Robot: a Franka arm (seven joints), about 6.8 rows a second.
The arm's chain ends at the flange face. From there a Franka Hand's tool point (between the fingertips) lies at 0.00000 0.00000 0.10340 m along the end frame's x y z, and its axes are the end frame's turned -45 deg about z.
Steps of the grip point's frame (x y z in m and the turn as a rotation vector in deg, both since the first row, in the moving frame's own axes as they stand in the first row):
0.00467, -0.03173, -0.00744, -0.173, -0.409, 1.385
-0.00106, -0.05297, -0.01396, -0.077, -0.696, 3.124
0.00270, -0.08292, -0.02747, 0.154, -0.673, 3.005
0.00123, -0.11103, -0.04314, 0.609, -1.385, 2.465
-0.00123, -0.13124, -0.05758, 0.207, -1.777, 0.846
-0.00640, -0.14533, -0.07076, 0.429, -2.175, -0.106
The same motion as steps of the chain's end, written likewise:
-0.01882, -0.02648, -0.00744, -0.412, -0.167, 1.385
-0.03739, -0.03767, -0.01395, -0.547, -0.438, 3.124
-0.05565, -0.06118, -0.02746, -0.367, -0.585, 3.005
-0.07508, -0.08031, -0.04310, -0.549, -1.410, 2.465
-0.09112, -0.09392, -0.05753, -1.110, -1.403, 0.846
-0.10397, -0.10047, -0.07068, -1.235, -1.841, -0.106

